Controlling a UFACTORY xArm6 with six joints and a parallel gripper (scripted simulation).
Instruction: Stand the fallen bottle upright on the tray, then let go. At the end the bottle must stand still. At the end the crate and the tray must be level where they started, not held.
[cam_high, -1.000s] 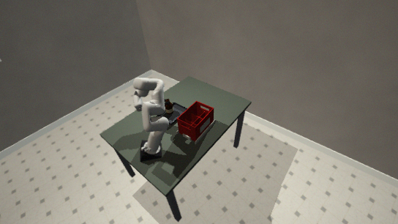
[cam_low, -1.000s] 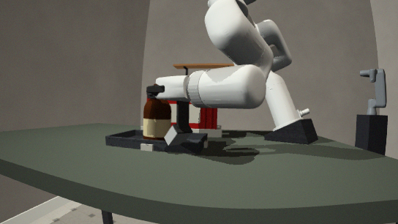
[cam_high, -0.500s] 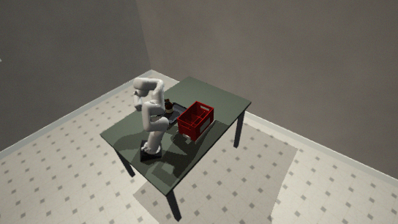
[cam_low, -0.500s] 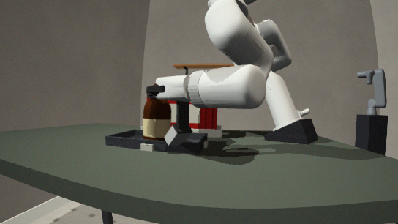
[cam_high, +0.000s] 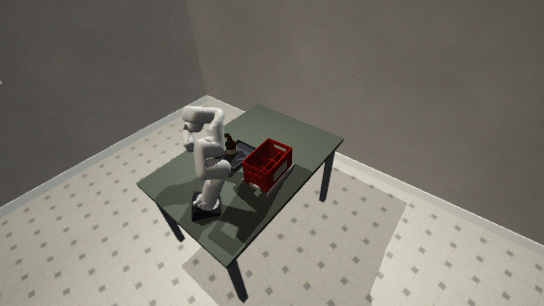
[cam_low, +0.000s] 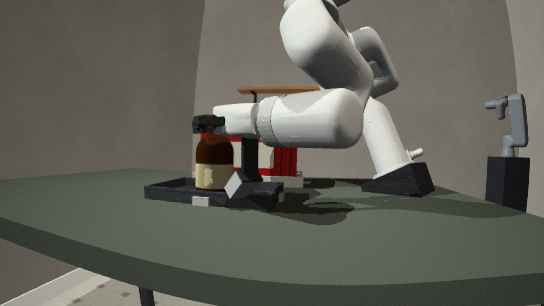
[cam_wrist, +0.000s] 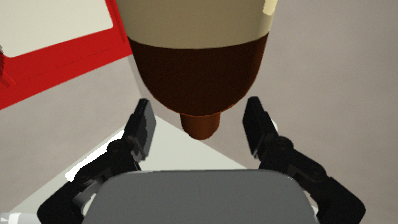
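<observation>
Right now my hand is 6 cm above the brown bottle. The rest, counted from my hand: dark tray (13 cm below, 4 cm to the right, 1 cm ahead); crate (34 cm to the right, 6 cm below, 2 cm ahead).
</observation>
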